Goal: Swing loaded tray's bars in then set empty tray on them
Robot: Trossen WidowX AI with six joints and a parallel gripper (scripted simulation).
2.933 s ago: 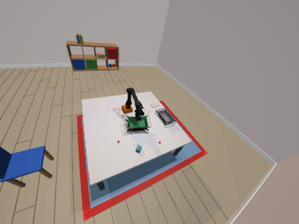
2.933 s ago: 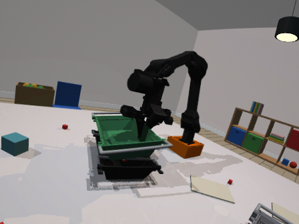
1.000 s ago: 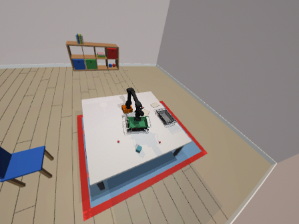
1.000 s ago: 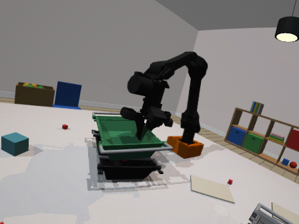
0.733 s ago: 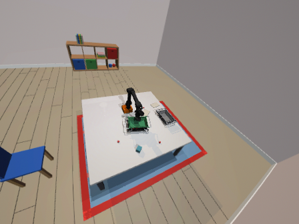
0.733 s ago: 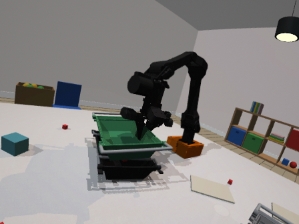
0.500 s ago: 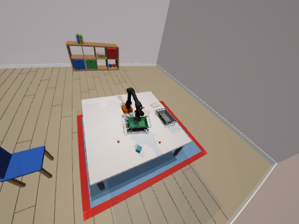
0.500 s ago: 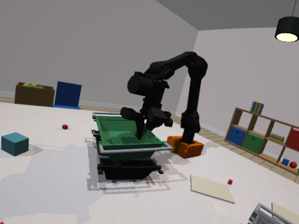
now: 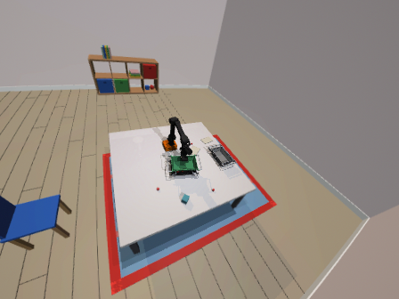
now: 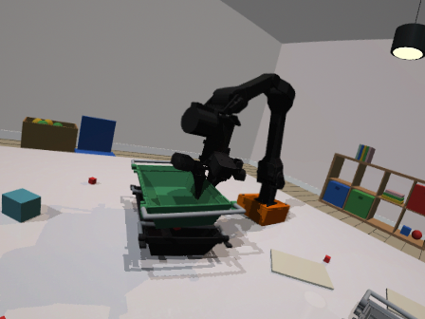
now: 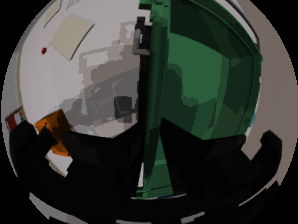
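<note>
The green tray is 7 cm ahead of my gripper tip, 3 cm to the right of it and 2 cm above it. Round my gripper tip: teal cube (36 cm ahead, 18 cm to the right, 7 cm below).
</note>
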